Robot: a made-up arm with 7 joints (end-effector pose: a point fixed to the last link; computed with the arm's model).
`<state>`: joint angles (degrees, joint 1 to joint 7).
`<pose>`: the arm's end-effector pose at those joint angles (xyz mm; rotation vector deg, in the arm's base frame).
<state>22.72 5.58 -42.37 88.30 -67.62 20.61 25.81</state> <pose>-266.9 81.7 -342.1 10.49 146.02 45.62</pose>
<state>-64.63 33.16 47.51 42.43 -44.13 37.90 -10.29</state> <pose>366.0 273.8 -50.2 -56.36 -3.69 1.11</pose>
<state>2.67 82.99 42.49 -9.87 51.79 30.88 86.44</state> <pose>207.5 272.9 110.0 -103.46 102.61 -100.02</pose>
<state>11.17 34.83 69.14 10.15 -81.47 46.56 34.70</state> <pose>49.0 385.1 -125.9 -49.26 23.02 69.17</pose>
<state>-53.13 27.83 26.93 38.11 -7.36 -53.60 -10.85</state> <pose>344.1 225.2 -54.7 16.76 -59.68 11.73</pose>
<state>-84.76 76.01 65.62 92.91 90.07 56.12 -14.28</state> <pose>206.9 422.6 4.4 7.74 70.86 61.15</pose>
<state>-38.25 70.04 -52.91 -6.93 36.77 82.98 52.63</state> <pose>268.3 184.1 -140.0 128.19 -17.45 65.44</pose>
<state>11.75 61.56 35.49 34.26 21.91 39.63 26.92</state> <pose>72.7 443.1 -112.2 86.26 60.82 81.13</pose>
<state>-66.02 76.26 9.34 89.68 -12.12 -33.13 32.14</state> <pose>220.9 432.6 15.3 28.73 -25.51 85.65</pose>
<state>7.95 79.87 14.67 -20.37 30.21 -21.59 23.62</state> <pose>222.4 189.7 -54.1 96.40 -46.76 -18.64</pose>
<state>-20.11 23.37 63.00 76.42 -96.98 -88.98 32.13</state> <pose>24.5 273.4 -325.8 25.52 48.49 -164.86</pose>
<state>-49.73 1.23 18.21 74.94 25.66 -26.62 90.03</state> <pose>321.5 35.8 -297.0 21.83 0.21 76.46</pose>
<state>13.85 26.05 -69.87 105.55 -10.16 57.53 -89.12</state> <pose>-194.8 303.9 -249.3 38.38 -160.02 -23.58</pose>
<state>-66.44 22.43 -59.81 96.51 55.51 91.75 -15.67</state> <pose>324.9 195.1 -168.5 117.03 91.07 77.49</pose>
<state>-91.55 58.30 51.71 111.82 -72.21 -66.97 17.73</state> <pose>306.5 319.0 -51.8 -85.63 -46.50 107.70</pose>
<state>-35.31 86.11 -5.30 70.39 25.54 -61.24 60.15</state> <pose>201.2 412.5 -8.1 88.83 -44.16 37.20</pose>
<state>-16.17 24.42 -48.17 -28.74 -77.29 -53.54 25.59</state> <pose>177.3 -25.5 -138.2 -81.99 -3.79 -3.69</pose>
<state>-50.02 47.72 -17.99 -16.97 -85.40 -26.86 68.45</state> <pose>298.2 66.8 30.9 -58.65 -10.90 23.23</pose>
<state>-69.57 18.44 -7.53 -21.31 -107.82 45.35 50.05</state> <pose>240.5 -40.2 97.3 -30.12 15.19 -51.76</pose>
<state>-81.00 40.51 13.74 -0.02 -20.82 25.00 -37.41</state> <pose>299.7 141.4 193.7 21.52 -43.81 -33.52</pose>
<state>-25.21 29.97 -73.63 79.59 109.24 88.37 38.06</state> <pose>153.1 198.0 -331.0 -144.87 62.28 -6.69</pose>
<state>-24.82 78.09 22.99 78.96 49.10 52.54 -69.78</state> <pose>70.1 471.4 -45.1 -5.78 107.58 44.30</pose>
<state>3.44 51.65 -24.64 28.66 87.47 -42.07 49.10</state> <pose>79.0 238.4 -327.4 85.71 -22.89 -66.04</pose>
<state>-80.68 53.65 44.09 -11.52 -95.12 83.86 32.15</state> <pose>167.0 192.4 196.2 -12.41 -19.33 -20.93</pose>
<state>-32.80 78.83 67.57 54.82 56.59 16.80 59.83</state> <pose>94.6 471.4 65.9 79.13 0.64 140.40</pose>
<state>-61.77 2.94 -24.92 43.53 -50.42 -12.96 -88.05</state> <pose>377.8 -78.3 -134.9 -22.46 -25.17 -112.63</pose>
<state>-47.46 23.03 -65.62 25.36 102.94 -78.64 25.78</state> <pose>209.0 -27.3 -285.4 64.46 -80.48 -137.01</pose>
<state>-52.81 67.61 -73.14 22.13 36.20 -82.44 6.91</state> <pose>239.5 161.5 -199.1 58.51 -35.26 -112.62</pose>
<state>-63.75 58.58 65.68 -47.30 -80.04 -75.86 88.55</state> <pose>-16.9 202.9 104.6 -134.69 -110.29 -41.72</pose>
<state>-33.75 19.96 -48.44 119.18 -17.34 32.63 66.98</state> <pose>61.8 273.5 -332.8 123.56 78.22 55.91</pose>
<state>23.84 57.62 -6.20 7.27 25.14 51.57 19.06</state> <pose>61.2 314.7 -244.6 104.44 70.19 23.08</pose>
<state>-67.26 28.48 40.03 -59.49 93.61 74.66 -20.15</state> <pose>70.4 172.2 87.3 -7.32 -29.70 105.86</pose>
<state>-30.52 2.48 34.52 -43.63 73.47 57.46 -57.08</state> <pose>175.9 194.9 -29.4 22.17 23.94 31.01</pose>
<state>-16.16 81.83 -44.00 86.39 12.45 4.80 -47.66</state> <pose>55.5 485.1 -75.6 54.91 133.91 6.12</pose>
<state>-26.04 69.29 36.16 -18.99 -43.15 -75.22 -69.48</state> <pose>142.7 201.4 124.6 101.07 -94.89 -53.51</pose>
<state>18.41 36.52 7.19 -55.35 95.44 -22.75 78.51</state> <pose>130.8 89.7 -95.3 71.21 -117.76 19.00</pose>
